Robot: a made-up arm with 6 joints. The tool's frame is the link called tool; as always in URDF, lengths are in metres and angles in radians. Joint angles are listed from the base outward.
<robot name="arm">
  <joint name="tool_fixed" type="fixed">
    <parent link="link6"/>
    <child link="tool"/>
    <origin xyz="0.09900 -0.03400 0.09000" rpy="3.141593 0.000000 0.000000"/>
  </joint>
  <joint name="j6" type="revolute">
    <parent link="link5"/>
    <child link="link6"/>
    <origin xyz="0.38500 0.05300 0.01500" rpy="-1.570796 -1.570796 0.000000"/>
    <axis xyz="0 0 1"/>
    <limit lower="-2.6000" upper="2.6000"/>
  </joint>
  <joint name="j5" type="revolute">
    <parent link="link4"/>
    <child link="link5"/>
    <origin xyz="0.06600 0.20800 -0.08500" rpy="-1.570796 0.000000 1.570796"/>
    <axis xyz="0 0 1"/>
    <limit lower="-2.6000" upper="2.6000"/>
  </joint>
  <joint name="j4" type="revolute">
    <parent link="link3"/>
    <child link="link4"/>
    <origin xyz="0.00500 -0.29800 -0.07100" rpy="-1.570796 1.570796 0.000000"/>
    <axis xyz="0 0 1"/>
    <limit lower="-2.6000" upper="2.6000"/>
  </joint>
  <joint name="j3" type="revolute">
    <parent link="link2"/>
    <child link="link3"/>
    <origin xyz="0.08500 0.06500 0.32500" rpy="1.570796 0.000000 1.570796"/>
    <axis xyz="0 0 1"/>
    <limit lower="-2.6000" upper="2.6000"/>
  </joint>
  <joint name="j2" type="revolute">
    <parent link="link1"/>
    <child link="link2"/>
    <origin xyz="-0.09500 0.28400 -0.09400" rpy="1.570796 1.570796 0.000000"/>
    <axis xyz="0 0 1"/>
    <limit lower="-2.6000" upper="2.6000"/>
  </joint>
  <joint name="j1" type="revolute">
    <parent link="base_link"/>
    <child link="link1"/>
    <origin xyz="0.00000 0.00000 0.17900" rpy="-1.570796 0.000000 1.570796"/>
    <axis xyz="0 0 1"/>
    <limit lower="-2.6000" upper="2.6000"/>
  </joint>
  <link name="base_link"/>
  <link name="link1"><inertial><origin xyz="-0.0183 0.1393 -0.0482"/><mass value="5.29"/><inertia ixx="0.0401" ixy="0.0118" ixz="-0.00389" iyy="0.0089" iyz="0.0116" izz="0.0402"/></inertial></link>
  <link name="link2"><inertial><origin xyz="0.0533 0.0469 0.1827"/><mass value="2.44"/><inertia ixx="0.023" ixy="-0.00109" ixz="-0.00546" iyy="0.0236" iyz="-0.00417" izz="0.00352"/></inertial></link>
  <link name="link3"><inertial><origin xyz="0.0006 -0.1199 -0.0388"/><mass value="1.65"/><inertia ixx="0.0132" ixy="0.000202" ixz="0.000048" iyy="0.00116" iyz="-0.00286" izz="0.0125"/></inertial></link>
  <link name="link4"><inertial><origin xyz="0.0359 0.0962 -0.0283"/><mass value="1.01"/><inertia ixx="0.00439" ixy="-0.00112" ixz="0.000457" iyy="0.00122" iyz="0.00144" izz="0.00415"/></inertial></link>
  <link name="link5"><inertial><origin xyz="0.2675 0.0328 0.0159"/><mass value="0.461"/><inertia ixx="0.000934" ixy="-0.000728" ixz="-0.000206" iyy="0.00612" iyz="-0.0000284" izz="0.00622"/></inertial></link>
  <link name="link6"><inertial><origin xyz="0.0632 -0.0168 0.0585"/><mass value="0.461"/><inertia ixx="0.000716" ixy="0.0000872" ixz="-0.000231" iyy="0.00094" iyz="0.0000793" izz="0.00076"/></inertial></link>
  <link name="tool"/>
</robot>
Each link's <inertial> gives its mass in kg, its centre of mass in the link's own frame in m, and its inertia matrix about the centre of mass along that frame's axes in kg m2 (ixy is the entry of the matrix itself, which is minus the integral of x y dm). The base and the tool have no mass. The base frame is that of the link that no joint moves.
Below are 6 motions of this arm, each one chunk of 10 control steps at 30 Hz.
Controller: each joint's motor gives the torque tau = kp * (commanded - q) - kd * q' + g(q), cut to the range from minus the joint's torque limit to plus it. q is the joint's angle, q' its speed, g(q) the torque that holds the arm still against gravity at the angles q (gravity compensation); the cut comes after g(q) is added. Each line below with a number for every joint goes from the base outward.
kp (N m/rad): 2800 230 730 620 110 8.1
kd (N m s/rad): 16 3.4 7 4.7 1.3 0.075
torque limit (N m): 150 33 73 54 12 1.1
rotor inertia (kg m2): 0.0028 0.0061 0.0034 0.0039 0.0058 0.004
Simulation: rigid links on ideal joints. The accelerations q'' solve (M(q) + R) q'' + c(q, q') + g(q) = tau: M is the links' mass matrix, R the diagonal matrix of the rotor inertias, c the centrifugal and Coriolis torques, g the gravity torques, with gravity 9.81 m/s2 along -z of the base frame. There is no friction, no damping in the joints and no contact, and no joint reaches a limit. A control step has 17 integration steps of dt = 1/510 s. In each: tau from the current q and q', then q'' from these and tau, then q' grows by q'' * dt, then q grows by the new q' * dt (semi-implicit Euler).
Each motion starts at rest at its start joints. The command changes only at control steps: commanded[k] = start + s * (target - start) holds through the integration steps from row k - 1 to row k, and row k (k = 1, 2, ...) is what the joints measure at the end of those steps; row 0 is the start. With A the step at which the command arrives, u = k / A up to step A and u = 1 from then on. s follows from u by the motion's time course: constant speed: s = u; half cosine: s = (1 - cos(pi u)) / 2; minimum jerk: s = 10 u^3 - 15 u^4 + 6 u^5; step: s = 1 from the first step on.
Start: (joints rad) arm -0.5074 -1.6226 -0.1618 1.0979 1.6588 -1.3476
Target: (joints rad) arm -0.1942 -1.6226 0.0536 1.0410 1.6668 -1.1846
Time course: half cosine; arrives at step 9
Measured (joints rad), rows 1 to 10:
1: -0.4956 -1.6279 -0.1576 1.0956 1.6670 -1.3618
2: -0.4631 -1.6340 -0.1413 1.0911 1.6773 -1.3855
3: -0.4165 -1.6321 -0.1094 1.0860 1.6725 -1.3749
4: -0.3614 -1.6263 -0.0674 1.0799 1.6593 -1.3089
5: -0.3049 -1.6222 -0.0247 1.0723 1.6512 -1.2166
6: -0.2550 -1.6213 0.0128 1.0633 1.6516 -1.1507
7: -0.2169 -1.6212 0.0411 1.0546 1.6566 -1.1346
8: -0.1946 -1.6207 0.0580 1.0478 1.6598 -1.1451
9: -0.1909 -1.6199 0.0618 1.0438 1.6590 -1.1498
10: -0.1951 -1.6210 0.0555 1.0410 1.6650 -1.1606

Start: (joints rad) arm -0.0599 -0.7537 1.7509 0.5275 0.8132 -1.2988
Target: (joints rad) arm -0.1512 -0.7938 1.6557 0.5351 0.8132 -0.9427
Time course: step
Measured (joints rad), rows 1 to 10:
1: -0.1796 -0.7767 1.6596 0.5218 0.8517 -1.1818
2: -0.1443 -0.7698 1.6549 0.5353 0.8277 -0.9403
3: -0.1512 -0.7826 1.6453 0.5310 0.7871 -0.8018
4: -0.1494 -0.8033 1.6446 0.5350 0.7834 -0.8671
5: -0.1503 -0.8225 1.6511 0.5384 0.7940 -0.9850
6: -0.1511 -0.8289 1.6579 0.5402 0.8084 -0.9914
7: -0.1515 -0.8219 1.6608 0.5396 0.8169 -0.9109
8: -0.1516 -0.8078 1.6599 0.5375 0.8184 -0.8682
9: -0.1514 -0.7929 1.6569 0.5348 0.8164 -0.9108
10: -0.1512 -0.7807 1.6540 0.5326 0.8142 -0.9788

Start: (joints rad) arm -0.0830 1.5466 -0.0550 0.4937 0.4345 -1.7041
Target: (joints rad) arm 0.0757 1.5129 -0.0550 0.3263 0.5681 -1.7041
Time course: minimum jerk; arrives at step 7
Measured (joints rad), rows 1 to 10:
1: -0.0784 1.5504 -0.0552 0.4906 0.4344 -1.6988
2: -0.0557 1.5645 -0.0561 0.4731 0.4382 -1.6715
3: -0.0167 1.5687 -0.0568 0.4355 0.4623 -1.6317
4: 0.0282 1.5469 -0.0561 0.3837 0.5116 -1.6317
5: 0.0651 1.5034 -0.0536 0.3340 0.5663 -1.7115
6: 0.0829 1.4633 -0.0514 0.3053 0.5997 -1.8251
7: 0.0817 1.4563 -0.0515 0.3057 0.6014 -1.8906
8: 0.0766 1.4910 -0.0540 0.3215 0.5797 -1.8557
9: 0.0730 1.5285 -0.0580 0.3347 0.5533 -1.6928
10: 0.0721 1.5429 -0.0596 0.3382 0.5421 -1.5565

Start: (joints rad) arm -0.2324 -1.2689 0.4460 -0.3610 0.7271 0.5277
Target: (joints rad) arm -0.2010 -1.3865 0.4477 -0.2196 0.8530 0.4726
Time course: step
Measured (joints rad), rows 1 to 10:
1: -0.2144 -1.3533 0.4434 -0.2444 0.7673 0.6081
2: -0.1702 -1.4139 0.4345 -0.1666 0.8733 0.6179
3: -0.1871 -1.4225 0.4515 -0.1939 0.8960 0.3658
4: -0.2170 -1.3830 0.4704 -0.2460 0.8869 0.2430
5: -0.2125 -1.3610 0.4712 -0.2410 0.8849 0.3619
6: -0.1946 -1.3886 0.4525 -0.2095 0.8803 0.5551
7: -0.1924 -1.4030 0.4388 -0.2045 0.8475 0.5753
8: -0.2033 -1.3851 0.4347 -0.2221 0.8156 0.4700
9: -0.2063 -1.3736 0.4375 -0.2286 0.8115 0.4288
10: -0.2003 -1.3812 0.4425 -0.2186 0.8359 0.4715

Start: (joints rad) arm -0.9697 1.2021 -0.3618 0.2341 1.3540 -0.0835
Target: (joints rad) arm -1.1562 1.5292 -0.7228 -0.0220 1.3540 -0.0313
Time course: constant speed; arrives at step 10
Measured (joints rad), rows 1 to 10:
1: -0.9921 1.2144 -0.3917 0.2070 1.3870 -0.0813
2: -1.0108 1.2543 -0.4276 0.1831 1.3903 -0.0894
3: -1.0304 1.2997 -0.4696 0.1597 1.3681 -0.0823
4: -1.0487 1.3403 -0.5147 0.1351 1.3424 -0.0507
5: -1.0668 1.3728 -0.5568 0.1091 1.3256 -0.0244
6: -1.0851 1.4009 -0.5932 0.0826 1.3245 -0.0246
7: -1.1038 1.4290 -0.6250 0.0562 1.3370 -0.0422
8: -1.1228 1.4596 -0.6551 0.0302 1.3538 -0.0541
9: -1.1417 1.4932 -0.6871 0.0046 1.3653 -0.0482
10: -1.1605 1.5287 -0.7229 -0.0206 1.3662 -0.0308

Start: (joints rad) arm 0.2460 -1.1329 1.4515 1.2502 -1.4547 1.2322
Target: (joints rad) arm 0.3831 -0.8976 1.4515 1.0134 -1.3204 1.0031
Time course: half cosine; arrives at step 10
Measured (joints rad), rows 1 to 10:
1: 0.2501 -1.1310 1.4511 1.2441 -1.4530 1.2299
2: 0.2611 -1.1221 1.4500 1.2265 -1.4465 1.2202
3: 0.2772 -1.1009 1.4493 1.1993 -1.4333 1.1997
4: 0.2969 -1.0659 1.4492 1.1654 -1.4126 1.1663
5: 0.3183 -1.0209 1.4496 1.1281 -1.3867 1.1205
6: 0.3392 -0.9734 1.4502 1.0909 -1.3596 1.0700
7: 0.3577 -0.9310 1.4508 1.0577 -1.3363 1.0262
8: 0.3720 -0.8996 1.4514 1.0317 -1.3203 0.9976
9: 0.3808 -0.8821 1.4519 1.0157 -1.3128 0.9862
10: 0.3831 -0.8790 1.4523 1.0115 -1.3130 0.9886

